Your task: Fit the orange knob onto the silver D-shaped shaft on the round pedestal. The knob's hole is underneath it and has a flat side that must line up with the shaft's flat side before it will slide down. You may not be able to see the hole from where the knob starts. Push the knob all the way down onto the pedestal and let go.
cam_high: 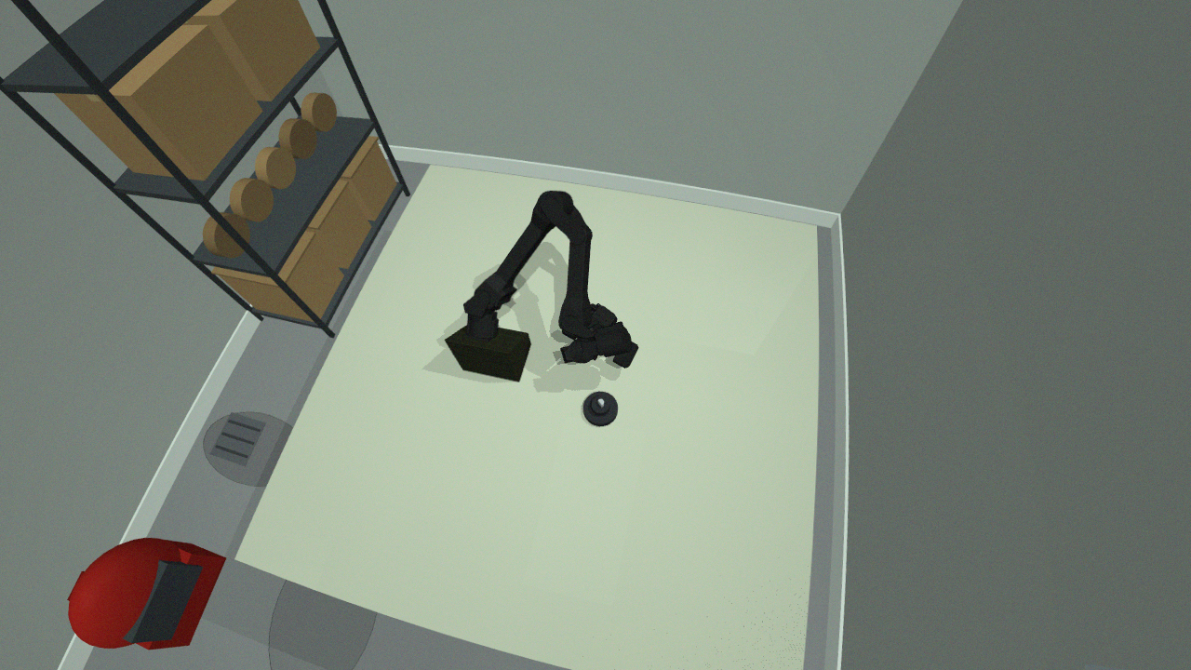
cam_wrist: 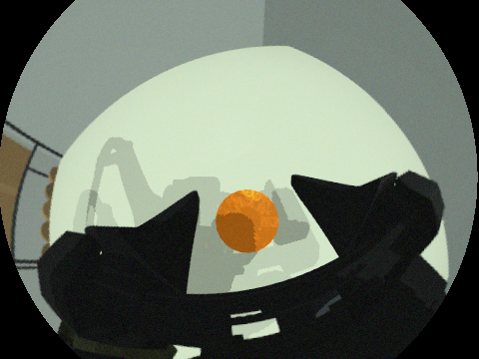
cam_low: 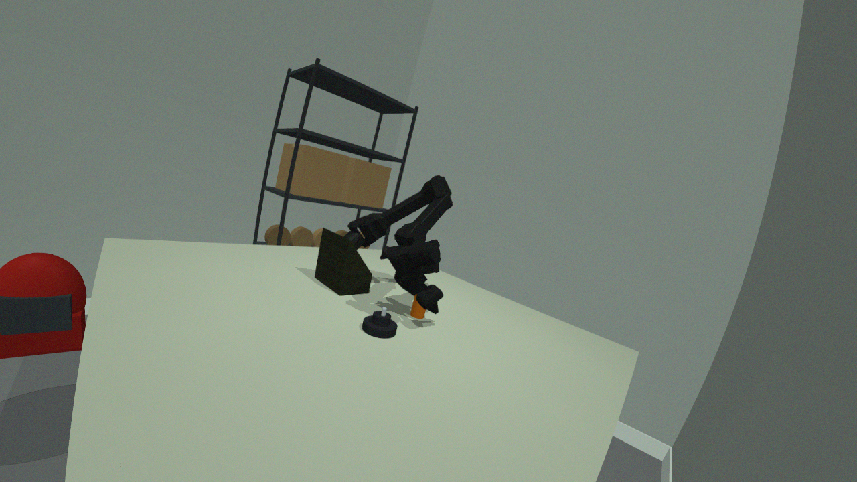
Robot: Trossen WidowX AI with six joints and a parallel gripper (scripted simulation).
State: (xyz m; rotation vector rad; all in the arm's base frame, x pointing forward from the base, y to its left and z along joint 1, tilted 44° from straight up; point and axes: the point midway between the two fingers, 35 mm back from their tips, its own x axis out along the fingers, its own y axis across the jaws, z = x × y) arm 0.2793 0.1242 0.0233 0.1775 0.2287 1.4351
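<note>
Now: gripper tip 1 cm past the orange knob, 3 cm to the left of it and 1 cm below it. Round my gripper tip: round black pedestal: 3 cm ahead, 20 cm to the right.
</note>
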